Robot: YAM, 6 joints.
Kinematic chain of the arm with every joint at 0, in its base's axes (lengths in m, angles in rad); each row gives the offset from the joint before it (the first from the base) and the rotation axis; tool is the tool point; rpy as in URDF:
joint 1: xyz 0 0 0.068 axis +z
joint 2: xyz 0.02 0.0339 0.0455 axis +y
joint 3: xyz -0.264 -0.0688 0 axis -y
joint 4: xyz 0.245 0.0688 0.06 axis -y
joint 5: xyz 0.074 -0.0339 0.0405 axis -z
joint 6: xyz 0.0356 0 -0.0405 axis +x
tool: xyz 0 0 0 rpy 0 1.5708 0
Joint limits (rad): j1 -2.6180..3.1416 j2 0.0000..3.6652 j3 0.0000..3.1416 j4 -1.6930..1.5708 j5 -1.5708..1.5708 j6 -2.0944..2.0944
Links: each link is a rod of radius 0.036 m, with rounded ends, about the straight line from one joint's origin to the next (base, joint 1, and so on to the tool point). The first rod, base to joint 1, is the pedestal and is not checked.
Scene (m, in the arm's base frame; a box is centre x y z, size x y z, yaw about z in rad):
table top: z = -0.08
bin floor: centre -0 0.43 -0.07 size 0.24 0.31 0.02 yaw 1.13
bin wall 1: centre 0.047 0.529 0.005 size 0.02 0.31 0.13 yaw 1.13
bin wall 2: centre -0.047 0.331 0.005 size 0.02 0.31 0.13 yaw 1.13
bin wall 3: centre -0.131 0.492 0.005 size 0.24 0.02 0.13 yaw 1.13
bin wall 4: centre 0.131 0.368 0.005 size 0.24 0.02 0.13 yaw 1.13
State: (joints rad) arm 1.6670 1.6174 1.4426 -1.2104 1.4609 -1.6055
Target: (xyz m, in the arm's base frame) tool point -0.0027 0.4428 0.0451
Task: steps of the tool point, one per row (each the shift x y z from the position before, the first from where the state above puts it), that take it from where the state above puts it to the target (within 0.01 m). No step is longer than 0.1 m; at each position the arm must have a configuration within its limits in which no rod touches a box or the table.
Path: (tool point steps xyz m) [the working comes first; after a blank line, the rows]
Joints at the target: 1.6559 2.5434 1.7302 -0.8653 1.3794 -1.6055
Straight joint move there: clear.

1: -0.0043 0.0538 -0.0516
2: -0.0031 0.0434 -0.0642
3: -0.0017 0.0303 -0.0744
4: -0.0002 0.0149 -0.0818

